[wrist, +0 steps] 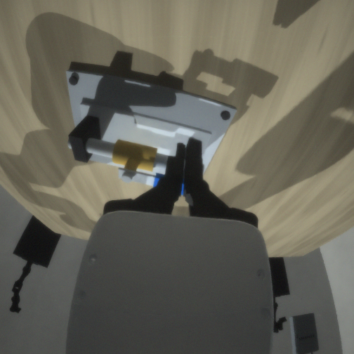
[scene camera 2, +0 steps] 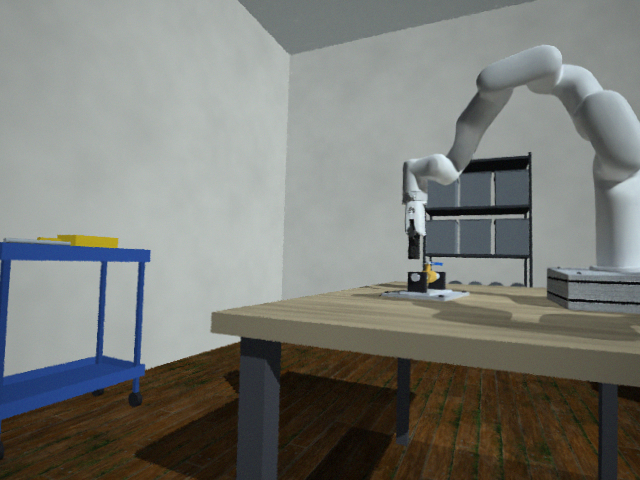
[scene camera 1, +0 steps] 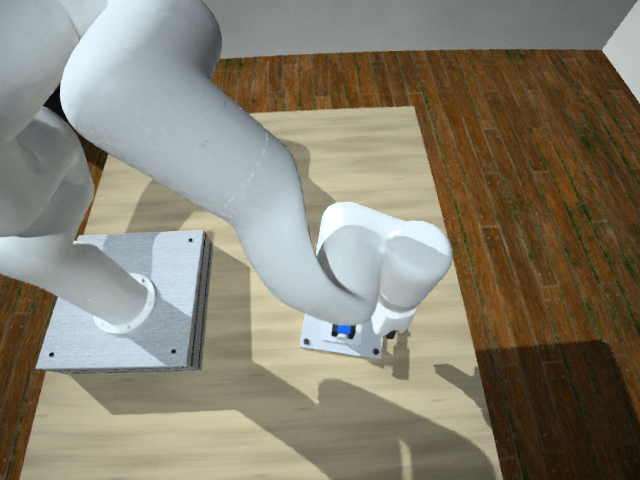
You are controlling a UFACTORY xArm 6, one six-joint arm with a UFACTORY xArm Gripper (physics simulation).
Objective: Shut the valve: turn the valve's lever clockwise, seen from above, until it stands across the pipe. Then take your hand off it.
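Note:
The valve has a yellow body on a grey pipe between black brackets, above a pale base plate. Its blue lever points along the pipe, over the near bracket in scene camera 1. My gripper is shut and empty, fingers pointing down. In scene camera 2 its tips are slightly higher than the lever and left of it, on the side away from the arm's base. In the wrist view the fingers hide part of the lever; contact cannot be told.
The valve stands on a wooden table. The arm's metal base block is on the same table. A blue cart stands left of the table, and a dark shelf rack is behind it.

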